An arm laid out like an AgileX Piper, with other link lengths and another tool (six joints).
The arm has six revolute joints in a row. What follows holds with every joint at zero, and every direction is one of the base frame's.
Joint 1 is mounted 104.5 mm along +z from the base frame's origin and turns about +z.
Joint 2 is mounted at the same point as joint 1 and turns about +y.
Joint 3 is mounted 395.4 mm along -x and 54.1 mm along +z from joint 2 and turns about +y.
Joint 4 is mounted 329.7 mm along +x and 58.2 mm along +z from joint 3 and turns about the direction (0.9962, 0, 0.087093).
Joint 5 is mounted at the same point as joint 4 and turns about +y.
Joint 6 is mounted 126 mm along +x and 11 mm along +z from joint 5 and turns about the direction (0.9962, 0, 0.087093).
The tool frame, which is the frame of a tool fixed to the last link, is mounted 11.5 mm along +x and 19 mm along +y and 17.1 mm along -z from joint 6; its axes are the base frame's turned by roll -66.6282, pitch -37.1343 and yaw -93.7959 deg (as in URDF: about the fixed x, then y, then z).
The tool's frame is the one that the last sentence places.
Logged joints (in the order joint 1, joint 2, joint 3, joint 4, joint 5, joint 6), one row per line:
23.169 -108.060 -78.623 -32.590 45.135 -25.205
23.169 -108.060 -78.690 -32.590 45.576 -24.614
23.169 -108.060 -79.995 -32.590 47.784 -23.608
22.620 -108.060 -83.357 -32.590 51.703 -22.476
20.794 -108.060 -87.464 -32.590 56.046 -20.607
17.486 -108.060 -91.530 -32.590 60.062 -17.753
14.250 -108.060 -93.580 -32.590 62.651 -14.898
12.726 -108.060 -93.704 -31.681 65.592 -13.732
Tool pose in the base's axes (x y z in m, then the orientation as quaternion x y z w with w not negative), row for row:
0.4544 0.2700 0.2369 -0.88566 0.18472 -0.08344 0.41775
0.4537 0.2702 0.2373 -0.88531 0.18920 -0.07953 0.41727
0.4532 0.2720 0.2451 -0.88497 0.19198 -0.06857 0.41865
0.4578 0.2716 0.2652 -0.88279 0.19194 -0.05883 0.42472
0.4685 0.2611 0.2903 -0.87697 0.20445 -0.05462 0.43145
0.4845 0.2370 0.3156 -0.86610 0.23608 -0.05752 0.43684
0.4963 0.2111 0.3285 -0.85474 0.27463 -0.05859 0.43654
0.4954 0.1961 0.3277 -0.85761 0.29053 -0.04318 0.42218
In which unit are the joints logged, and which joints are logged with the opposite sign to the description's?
The joints are logged in degrees. Opposite sign: joint 2, joint 4.
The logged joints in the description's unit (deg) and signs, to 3 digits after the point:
23.169 108.060 -78.623 32.590 45.135 -25.205
23.169 108.060 -78.690 32.590 45.576 -24.614
23.169 108.060 -79.995 32.590 47.784 -23.608
22.620 108.060 -83.357 32.590 51.703 -22.476
20.794 108.060 -87.464 32.590 56.046 -20.607
17.486 108.060 -91.530 32.590 60.062 -17.753
14.250 108.060 -93.580 32.590 62.651 -14.898
12.726 108.060 -93.704 31.681 65.592 -13.732

